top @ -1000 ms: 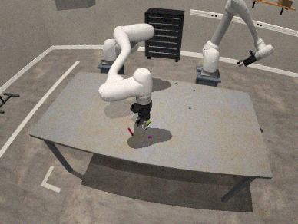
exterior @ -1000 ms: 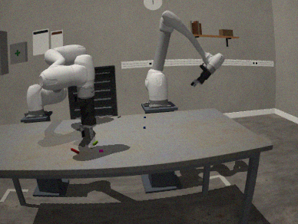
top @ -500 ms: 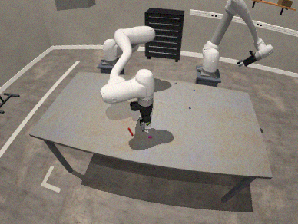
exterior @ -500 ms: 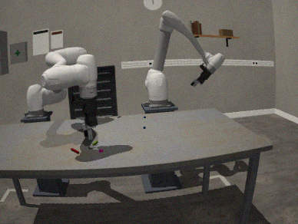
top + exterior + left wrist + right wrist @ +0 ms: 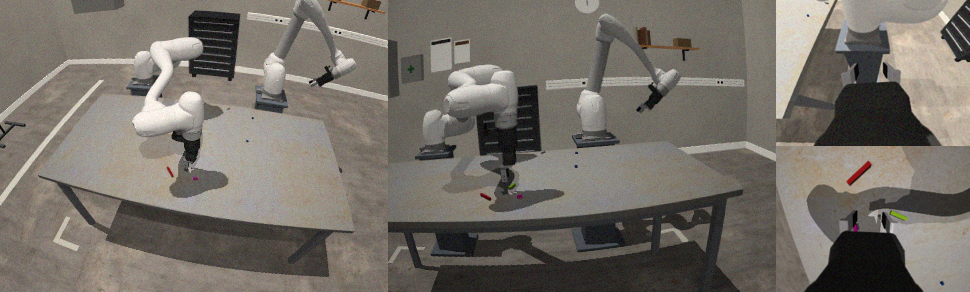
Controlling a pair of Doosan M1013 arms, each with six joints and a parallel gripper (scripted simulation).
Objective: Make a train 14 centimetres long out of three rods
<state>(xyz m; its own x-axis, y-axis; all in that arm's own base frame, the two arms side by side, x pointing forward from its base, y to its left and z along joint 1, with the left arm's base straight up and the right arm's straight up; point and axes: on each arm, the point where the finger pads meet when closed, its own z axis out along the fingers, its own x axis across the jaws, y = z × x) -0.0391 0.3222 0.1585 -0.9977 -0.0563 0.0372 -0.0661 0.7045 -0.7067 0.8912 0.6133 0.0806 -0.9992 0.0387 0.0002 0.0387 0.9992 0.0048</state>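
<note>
My right gripper is now 4 cm short of the magenta rod, 5 cm to the right of it and 8 cm above it. Round my right hand: small grey piece 61 cm behind, 16 cm to the left, 8 cm below; then lime rod 8 cm behind, 1 cm to the left, 8 cm below; then red rod 3 cm ahead, 9 cm to the right, 8 cm below.
</note>
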